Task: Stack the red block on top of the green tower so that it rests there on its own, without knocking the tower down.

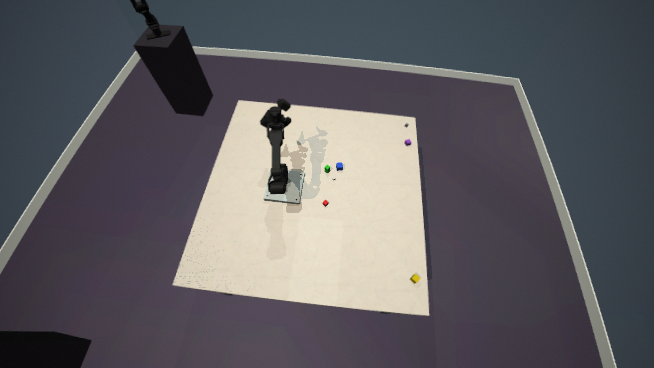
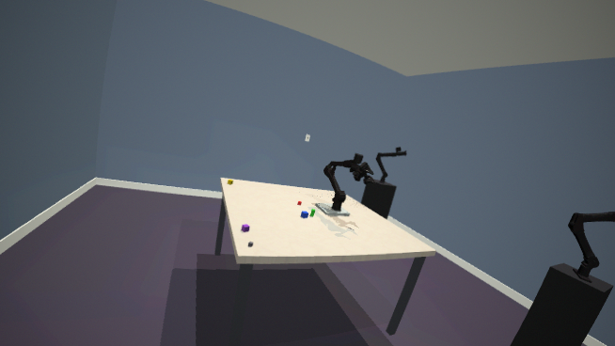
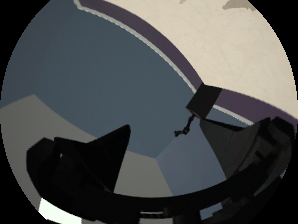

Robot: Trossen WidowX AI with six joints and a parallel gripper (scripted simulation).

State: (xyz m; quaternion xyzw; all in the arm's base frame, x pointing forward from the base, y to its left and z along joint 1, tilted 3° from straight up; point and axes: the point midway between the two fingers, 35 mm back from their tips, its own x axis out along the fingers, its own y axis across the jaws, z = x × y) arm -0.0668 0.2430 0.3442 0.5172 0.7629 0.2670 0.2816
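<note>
Now: gripper tip 340 mm short of the red block, 380 mm to the left of it and 350 mm above it. From my gripper tip the other things lie so: purple block 830 mm ahead, 130 mm to the left, 350 mm below; then blue block 400 mm ahead, 120 mm to the right, 340 mm below; then small dark block 830 mm ahead, 290 mm to the left, 350 mm below.
</note>
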